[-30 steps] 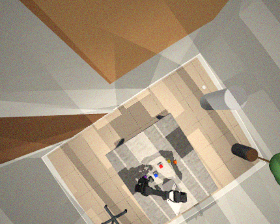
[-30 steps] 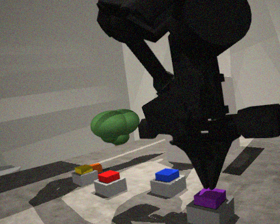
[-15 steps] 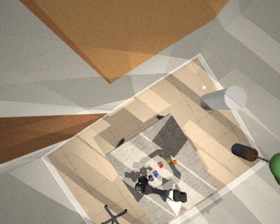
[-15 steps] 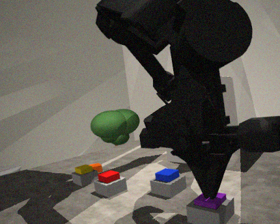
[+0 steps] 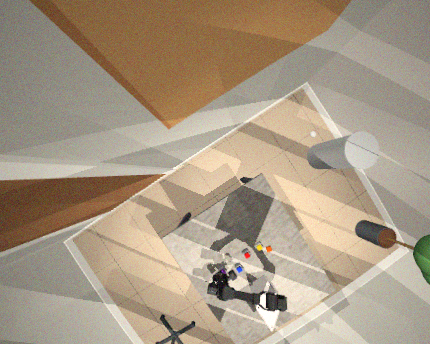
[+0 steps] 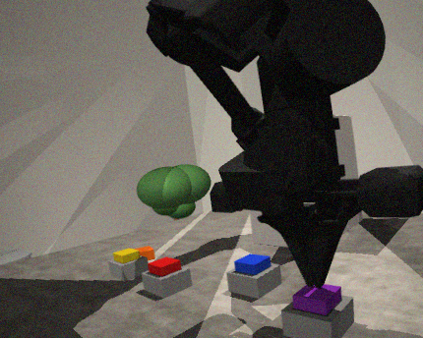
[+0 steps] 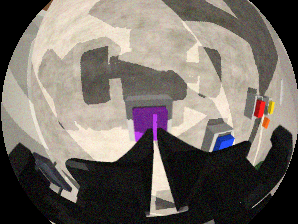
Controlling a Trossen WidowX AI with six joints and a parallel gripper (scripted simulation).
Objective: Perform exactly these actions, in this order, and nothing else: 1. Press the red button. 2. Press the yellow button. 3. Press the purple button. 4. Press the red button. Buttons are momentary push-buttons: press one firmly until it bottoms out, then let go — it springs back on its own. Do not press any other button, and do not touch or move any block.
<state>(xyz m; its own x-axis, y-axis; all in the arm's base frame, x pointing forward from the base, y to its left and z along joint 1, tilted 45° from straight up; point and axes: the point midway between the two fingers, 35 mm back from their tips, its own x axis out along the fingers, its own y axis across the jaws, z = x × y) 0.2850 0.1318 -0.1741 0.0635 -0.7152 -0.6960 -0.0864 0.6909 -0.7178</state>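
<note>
My gripper tip is 10 mm above the purple button. Round my gripper tip: yellow button (40 mm ahead, 320 mm to the right, 10 mm below); then blue button (40 mm behind, 110 mm to the right, 10 mm below); then red button (30 mm ahead, 220 mm to the right, 10 mm below).
</note>
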